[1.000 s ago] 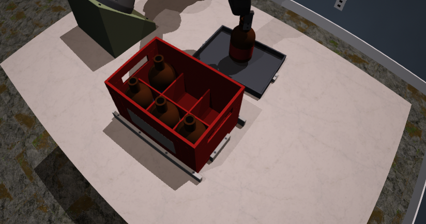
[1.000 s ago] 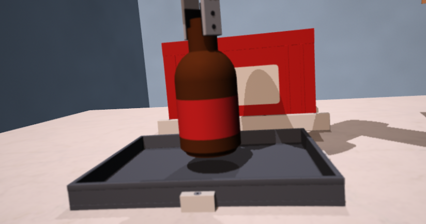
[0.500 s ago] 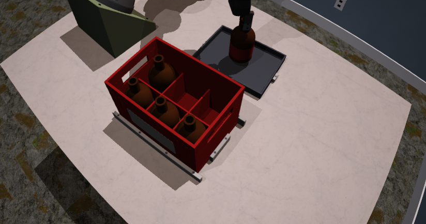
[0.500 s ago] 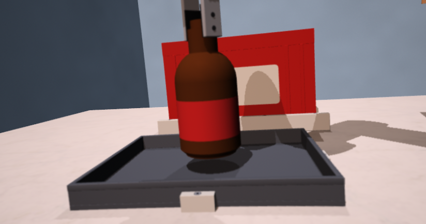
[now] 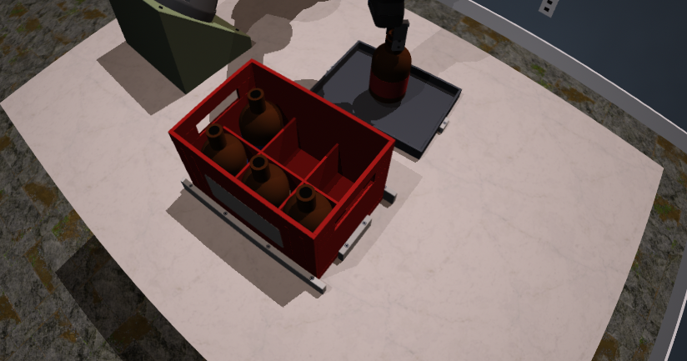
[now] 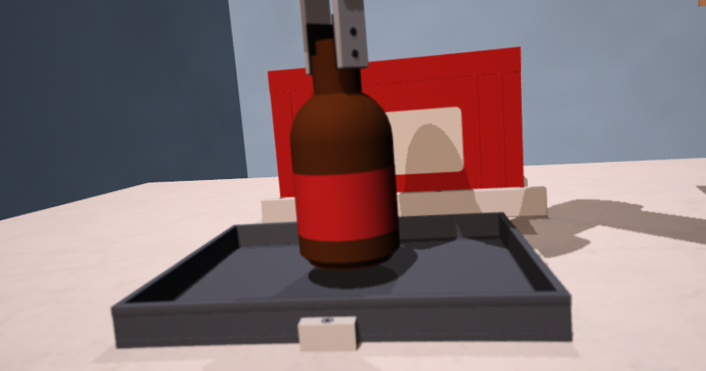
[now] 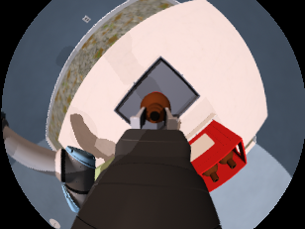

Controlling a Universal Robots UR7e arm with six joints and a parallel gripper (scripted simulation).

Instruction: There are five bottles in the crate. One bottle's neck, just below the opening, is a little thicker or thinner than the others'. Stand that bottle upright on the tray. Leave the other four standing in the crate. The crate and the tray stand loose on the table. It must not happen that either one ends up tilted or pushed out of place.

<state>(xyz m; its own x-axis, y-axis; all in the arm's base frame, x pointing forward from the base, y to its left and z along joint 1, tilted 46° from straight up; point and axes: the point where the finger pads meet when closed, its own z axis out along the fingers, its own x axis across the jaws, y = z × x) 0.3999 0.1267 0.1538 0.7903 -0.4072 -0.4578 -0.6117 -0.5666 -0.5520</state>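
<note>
Now: hand 70 mm above the bottle. From my hand the other things lie so: dark grey tray: 160 mm below; then red crate: 20 mm ahead, 290 mm to the right, 90 mm below.
</note>
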